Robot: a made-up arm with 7 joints. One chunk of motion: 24 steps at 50 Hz.
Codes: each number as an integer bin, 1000 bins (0 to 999) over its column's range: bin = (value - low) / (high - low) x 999, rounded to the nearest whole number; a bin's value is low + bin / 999 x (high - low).
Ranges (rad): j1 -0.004..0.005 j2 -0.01..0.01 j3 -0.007..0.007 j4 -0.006..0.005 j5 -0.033..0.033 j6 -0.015..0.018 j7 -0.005..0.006
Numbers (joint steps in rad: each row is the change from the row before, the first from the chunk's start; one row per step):
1: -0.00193 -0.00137 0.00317 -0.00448 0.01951 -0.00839 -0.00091
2: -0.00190 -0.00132 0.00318 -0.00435 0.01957 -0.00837 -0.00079
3: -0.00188 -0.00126 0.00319 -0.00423 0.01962 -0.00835 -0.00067
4: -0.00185 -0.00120 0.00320 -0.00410 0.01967 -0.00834 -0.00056
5: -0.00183 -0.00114 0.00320 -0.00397 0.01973 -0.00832 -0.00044
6: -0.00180 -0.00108 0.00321 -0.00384 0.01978 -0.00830 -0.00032
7: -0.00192 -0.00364 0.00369 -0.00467 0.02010 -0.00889 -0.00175
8: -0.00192 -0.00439 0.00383 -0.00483 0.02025 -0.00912 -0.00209
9: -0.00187 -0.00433 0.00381 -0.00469 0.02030 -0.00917 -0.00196
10: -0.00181 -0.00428 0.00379 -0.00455 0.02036 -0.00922 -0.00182
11: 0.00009 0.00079 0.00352 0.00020 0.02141 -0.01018 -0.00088
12: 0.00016 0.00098 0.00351 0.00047 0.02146 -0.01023 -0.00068
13: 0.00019 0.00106 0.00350 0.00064 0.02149 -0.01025 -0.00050
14: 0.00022 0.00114 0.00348 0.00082 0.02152 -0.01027 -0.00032
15: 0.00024 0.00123 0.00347 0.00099 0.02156 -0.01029 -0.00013
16: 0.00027 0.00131 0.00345 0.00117 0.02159 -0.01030 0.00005
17: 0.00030 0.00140 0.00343 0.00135 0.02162 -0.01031 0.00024
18: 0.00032 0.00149 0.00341 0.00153 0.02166 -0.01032 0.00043
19: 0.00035 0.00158 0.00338 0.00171 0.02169 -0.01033 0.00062
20: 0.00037 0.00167 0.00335 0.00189 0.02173 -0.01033 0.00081
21: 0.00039 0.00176 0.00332 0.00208 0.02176 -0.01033 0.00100
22: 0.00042 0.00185 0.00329 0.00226 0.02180 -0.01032 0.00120
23: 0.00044 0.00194 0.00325 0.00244 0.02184 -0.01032 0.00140
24: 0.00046 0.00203 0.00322 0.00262 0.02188 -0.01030 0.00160
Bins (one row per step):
1: 230 431 726 138 795 200 371
2: 233 434 726 150 796 201 382
3: 235 437 727 161 796 201 393
4: 239 440 728 173 797 202 403
5: 241 443 728 184 798 202 414
6: 244 446 729 196 799 203 425
7: 231 318 763 121 804 185 295
8: 231 280 773 106 806 178 264
9: 236 283 771 119 807 176 276
10: 243 286 770 132 808 175 289
11: 454 539 751 563 824 146 374
12: 462 548 750 588 824 144 392
13: 465 552 749 603 825 144 409
14: 468 556 748 619 825 143 425
15: 471 561 747 635 826 143 442
16: 474 565 746 651 826 142 459
17: 477 569 744 668 827 142 476
18: 480 574 743 684 827 142 493
19: 483 578 741 700 828 141 510
20: 485 583 739 717 828 141 528
21: 487 587 736 734 829 141 545
22: 491 592 734 750 829 142 563
23: 493 596 731 767 830 142 581
24: 495 601 729 783 831 142 599

